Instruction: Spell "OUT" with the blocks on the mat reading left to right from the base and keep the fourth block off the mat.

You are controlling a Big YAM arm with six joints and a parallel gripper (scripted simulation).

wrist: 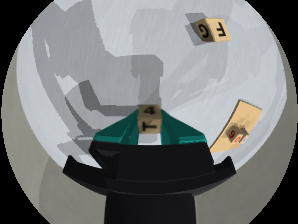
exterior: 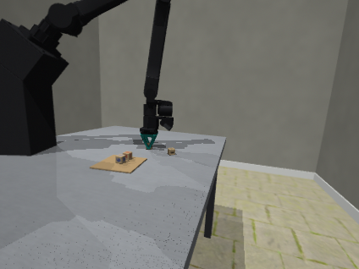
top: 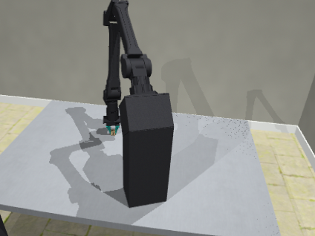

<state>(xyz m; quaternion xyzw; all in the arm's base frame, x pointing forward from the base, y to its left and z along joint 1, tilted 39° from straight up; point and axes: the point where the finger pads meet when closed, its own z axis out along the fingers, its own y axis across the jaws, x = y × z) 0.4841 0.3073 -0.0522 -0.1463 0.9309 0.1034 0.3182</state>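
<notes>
Right now my hand is 40 mm short of the tan mat, 210 mm to the left of it and 10 mm above it.
</notes>
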